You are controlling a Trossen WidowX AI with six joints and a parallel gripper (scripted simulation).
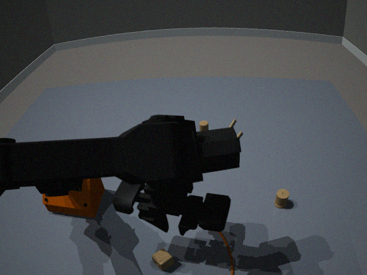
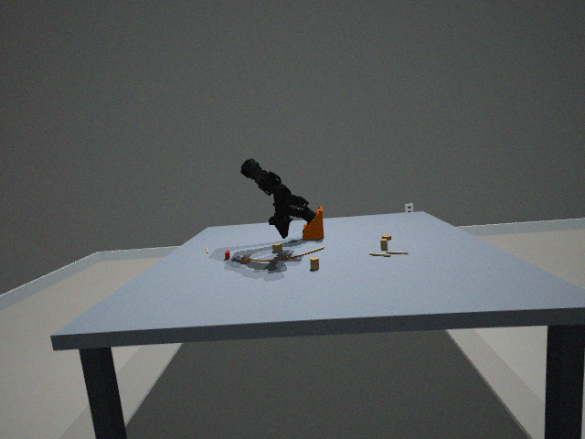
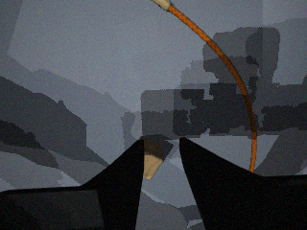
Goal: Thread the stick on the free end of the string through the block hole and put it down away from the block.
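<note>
Right now my gripper tip is 12 cm to the right of the thin wooden stick, 6 cm above it and 1 cm short of it. Also, from my gripper tip: wooden block 5 cm below, 4 cm to the right, 2 cm behind; round wooden button 15 cm to the right, 11 cm ahead, 5 cm below; red piece 24 cm to the right, 5 cm below, 4 cm ahead.
</note>
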